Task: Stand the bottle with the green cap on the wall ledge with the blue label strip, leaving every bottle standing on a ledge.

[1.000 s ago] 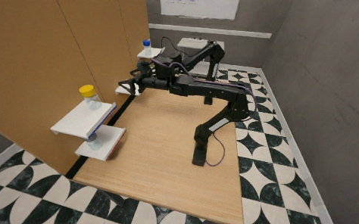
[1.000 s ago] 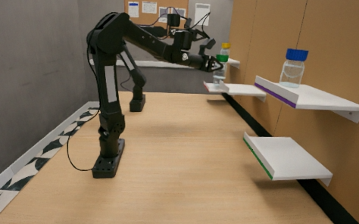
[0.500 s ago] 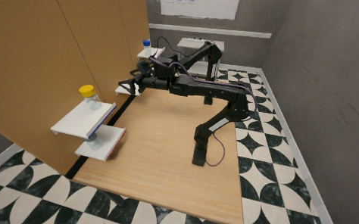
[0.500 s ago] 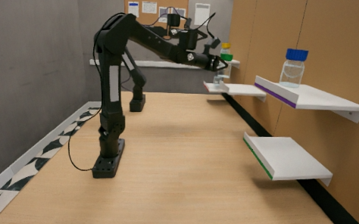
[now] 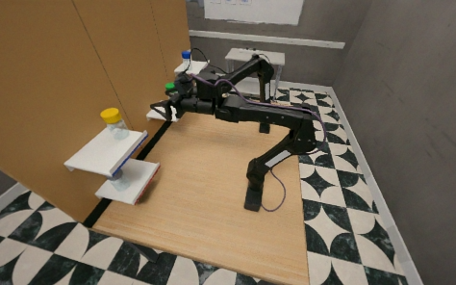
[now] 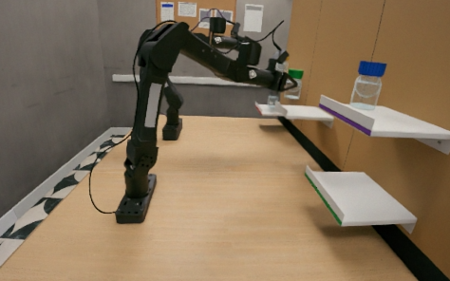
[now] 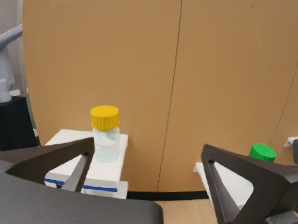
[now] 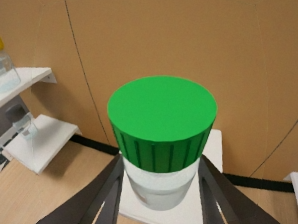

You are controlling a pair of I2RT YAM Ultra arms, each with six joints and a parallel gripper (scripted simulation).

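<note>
My left gripper is now 11 cm short of the green-capped bottle, 26 cm to the left of it and 14 cm above it. Also, from my left hand: blue-capped bottle (17 cm ahead, 59 cm to the right, 9 cm below); then yellow-capped bottle (15 cm ahead, 8 cm to the left, 9 cm below).
</note>
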